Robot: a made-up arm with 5 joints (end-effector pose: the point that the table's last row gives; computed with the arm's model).
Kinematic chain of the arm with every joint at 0, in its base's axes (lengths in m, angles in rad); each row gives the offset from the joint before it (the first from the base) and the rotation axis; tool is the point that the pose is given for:
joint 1: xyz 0 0 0.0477 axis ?
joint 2: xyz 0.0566 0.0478 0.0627 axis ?
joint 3: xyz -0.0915 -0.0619 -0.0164 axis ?
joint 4: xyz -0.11 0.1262 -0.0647 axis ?
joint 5: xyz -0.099 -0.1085 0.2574 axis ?
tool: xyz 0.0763 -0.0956 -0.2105
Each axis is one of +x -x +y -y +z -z.
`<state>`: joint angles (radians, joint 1 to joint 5).
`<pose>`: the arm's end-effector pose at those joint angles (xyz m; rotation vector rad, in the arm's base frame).
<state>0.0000 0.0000 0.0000 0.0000 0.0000</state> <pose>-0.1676 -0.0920 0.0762 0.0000 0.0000 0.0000</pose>
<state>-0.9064 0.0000 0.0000 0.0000 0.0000</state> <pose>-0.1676 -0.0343 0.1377 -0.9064 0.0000 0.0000</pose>
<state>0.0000 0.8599 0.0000 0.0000 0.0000</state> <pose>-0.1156 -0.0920 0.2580 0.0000 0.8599 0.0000</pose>
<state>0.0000 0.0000 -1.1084 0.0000 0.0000</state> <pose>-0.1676 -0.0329 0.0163 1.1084 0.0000 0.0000</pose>
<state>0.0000 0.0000 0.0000 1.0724 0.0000</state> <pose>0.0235 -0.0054 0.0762 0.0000 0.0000 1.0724</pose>
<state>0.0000 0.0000 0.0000 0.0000 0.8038</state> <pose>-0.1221 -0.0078 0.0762 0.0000 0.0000 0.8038</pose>
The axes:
joint 1: +x
joint 2: +y
joint 3: -x
joint 4: +z
joint 5: +z

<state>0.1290 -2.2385 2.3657 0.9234 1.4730</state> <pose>0.2193 -0.0972 0.0146 -0.8577 0.5479 -0.2785</pose>
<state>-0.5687 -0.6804 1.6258 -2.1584 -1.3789</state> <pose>0.0988 -0.2706 -0.2770 -1.2185 2.0860 1.0579</pose>
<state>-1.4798 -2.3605 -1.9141 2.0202 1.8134</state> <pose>0.1198 -0.1325 0.0698 -0.1639 0.2341 -0.0775</pose>
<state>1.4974 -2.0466 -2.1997 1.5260 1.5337</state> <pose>0.0487 0.1222 -0.0341 2.0727 1.4153 0.3468</pose>
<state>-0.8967 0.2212 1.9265 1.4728 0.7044</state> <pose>-0.0397 -0.0914 0.0739 -1.1442 2.8267 0.5097</pose>
